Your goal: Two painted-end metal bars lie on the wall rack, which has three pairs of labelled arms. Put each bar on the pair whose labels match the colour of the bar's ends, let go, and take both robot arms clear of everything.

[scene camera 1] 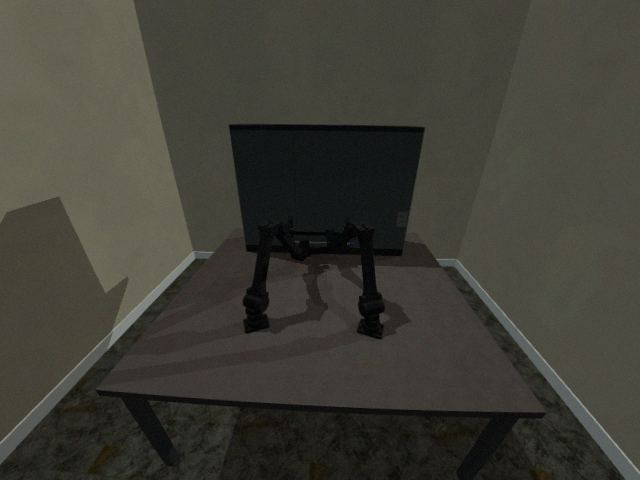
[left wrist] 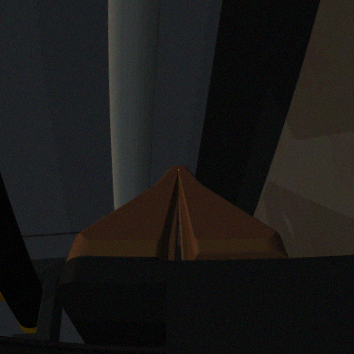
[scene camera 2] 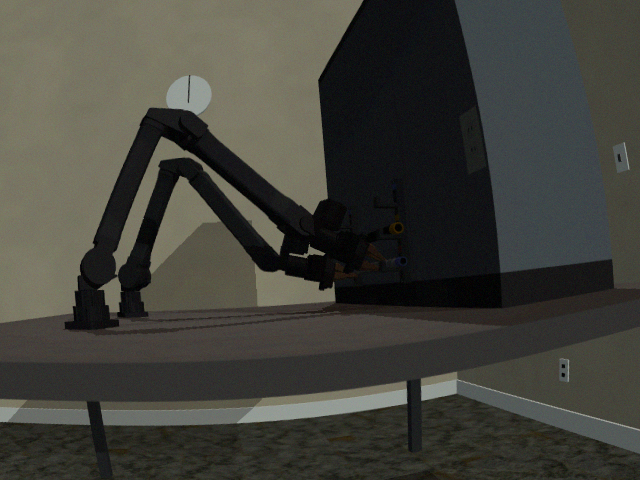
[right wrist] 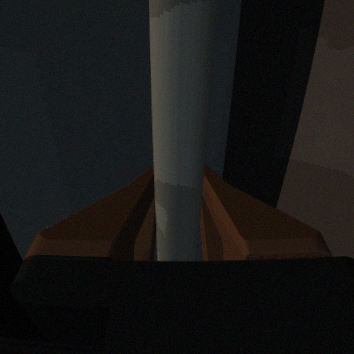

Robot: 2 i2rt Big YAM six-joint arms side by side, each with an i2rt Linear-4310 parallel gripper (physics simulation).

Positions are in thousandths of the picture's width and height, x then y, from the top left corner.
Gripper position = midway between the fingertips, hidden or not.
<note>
In view: the left gripper (left wrist: 504, 499), the right gripper (right wrist: 501, 496), a silver bar (right wrist: 513, 134) and a dark rack panel (scene camera 2: 845, 422).
The dark rack panel is seen too in the right wrist view (right wrist: 236, 366).
</note>
